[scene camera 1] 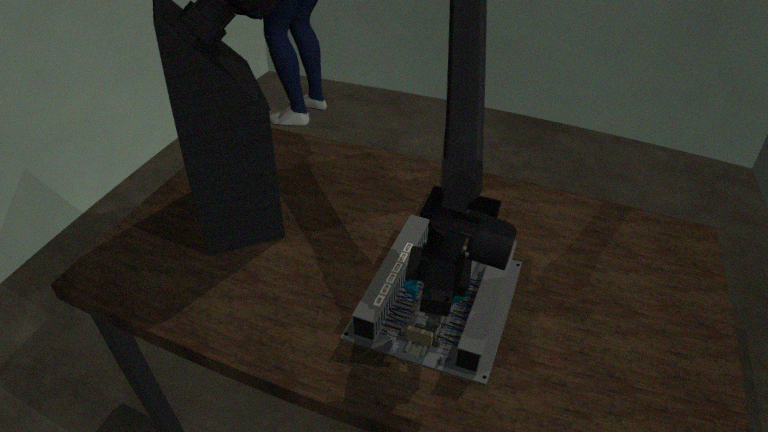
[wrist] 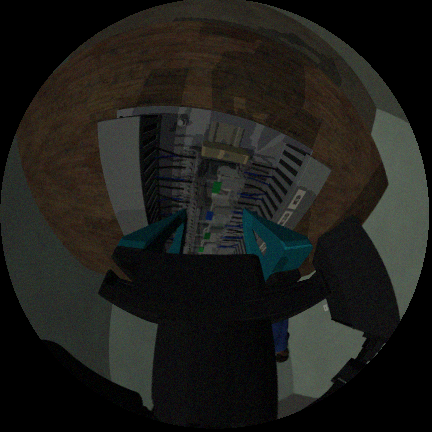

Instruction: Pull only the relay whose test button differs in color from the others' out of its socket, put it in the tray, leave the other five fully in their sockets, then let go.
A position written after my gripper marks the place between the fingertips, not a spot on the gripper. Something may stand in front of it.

In view: my gripper (scene camera 1: 431, 301) and a grey mounting plate (wrist: 261, 142).
My gripper also shows in the wrist view (wrist: 214, 213).
